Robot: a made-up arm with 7 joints. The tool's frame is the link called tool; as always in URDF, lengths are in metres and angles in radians.
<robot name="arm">
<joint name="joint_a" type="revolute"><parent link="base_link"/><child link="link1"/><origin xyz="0.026 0.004 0.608"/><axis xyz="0 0 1"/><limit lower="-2" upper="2.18" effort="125" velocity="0.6"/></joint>
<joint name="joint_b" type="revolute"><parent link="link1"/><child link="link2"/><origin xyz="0 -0.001 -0.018"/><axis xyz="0 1 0"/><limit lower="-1.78" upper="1.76" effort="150" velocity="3.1"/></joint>
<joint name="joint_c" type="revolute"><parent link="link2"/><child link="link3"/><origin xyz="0.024 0.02 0.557"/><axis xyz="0 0 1"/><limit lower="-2.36" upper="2.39" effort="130" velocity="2"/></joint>
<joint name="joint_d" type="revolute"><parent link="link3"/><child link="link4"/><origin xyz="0.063 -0.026 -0.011"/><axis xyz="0 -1 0"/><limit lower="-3.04" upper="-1.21" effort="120" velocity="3.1"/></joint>
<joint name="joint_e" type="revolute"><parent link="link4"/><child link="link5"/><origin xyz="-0.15 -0.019 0.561"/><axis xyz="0 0 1"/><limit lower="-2.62" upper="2.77" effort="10" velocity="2.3"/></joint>
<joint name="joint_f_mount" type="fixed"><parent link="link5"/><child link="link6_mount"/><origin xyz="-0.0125 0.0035 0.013"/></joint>
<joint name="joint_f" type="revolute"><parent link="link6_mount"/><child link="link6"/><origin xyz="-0.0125 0.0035 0.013"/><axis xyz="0 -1 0"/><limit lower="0.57" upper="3.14" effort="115" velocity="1.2"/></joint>
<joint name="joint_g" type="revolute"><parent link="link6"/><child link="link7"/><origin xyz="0.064 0.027 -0.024"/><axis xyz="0 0 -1"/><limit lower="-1.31" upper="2.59" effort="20" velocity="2.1"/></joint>
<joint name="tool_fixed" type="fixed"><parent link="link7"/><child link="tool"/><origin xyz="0.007 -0.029 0.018" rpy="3.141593 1.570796 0"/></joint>
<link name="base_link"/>
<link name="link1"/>
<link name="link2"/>
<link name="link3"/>
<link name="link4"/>
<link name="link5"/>
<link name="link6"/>
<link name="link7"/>
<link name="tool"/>
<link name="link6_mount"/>
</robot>
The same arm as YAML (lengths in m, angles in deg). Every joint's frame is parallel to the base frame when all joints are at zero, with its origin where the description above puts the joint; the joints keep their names.
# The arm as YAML. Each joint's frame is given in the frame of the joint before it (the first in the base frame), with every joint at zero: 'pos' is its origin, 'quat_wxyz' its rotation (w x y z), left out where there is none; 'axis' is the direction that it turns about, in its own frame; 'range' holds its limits. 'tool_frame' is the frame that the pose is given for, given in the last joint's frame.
length_unit: m
angle_unit: deg
joints:
  - joint: joint_a
    pos: [0.026, 0.004, 0.608]
    axis: "+z"
    range: [-114.59, 124.9]
  - joint: joint_b
    pos: [0.0, -0.001, -0.018]
    axis: "+y"
    range: [-101.99, 100.84]
  - joint: joint_c
    pos: [0.024, 0.02, 0.557]
    axis: "+z"
    range: [-135.22, 136.94]
  - joint: joint_d
    pos: [0.063, -0.026, -0.011]
    axis: "-y"
    range: [-174.18, -69.33]
  - joint: joint_e
    pos: [-0.15, -0.019, 0.561]
    axis: "+z"
    range: [-150.11, 158.71]
  - joint: joint_f
    pos: [-0.025, 0.007, 0.026]
    axis: "-y"
    range: [32.66, 179.91]
  - joint: joint_g
    pos: [0.064, 0.027, -0.024]
    axis: "-z"
    range: [-75.06, 148.4]
tool_frame:
  pos: [0.007, -0.029, 0.018]
  quat_wxyz: [0.0, 0.707107, 0.0, -0.707107]

